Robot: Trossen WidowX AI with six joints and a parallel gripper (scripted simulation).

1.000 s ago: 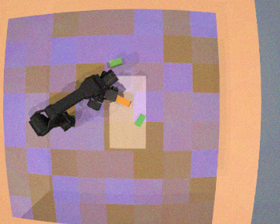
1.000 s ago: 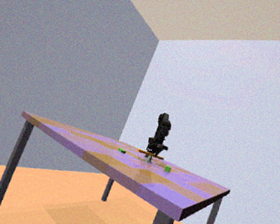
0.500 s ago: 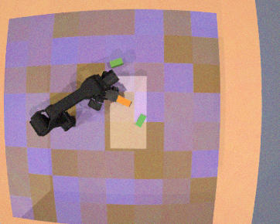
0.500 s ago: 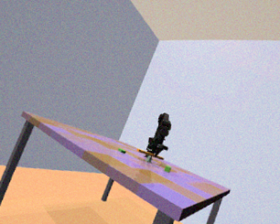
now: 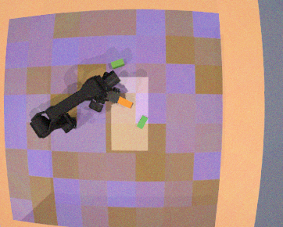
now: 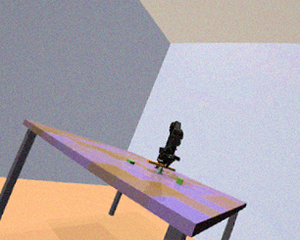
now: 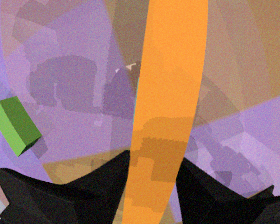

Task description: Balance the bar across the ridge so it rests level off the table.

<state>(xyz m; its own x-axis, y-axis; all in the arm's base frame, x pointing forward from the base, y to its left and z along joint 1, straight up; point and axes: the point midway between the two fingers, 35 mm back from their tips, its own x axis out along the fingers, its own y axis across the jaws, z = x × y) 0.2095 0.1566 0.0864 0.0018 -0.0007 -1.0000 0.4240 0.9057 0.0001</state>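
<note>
Now: gripper tip 30 mm short of the orange bar and 10 mm to the left of it.
</note>
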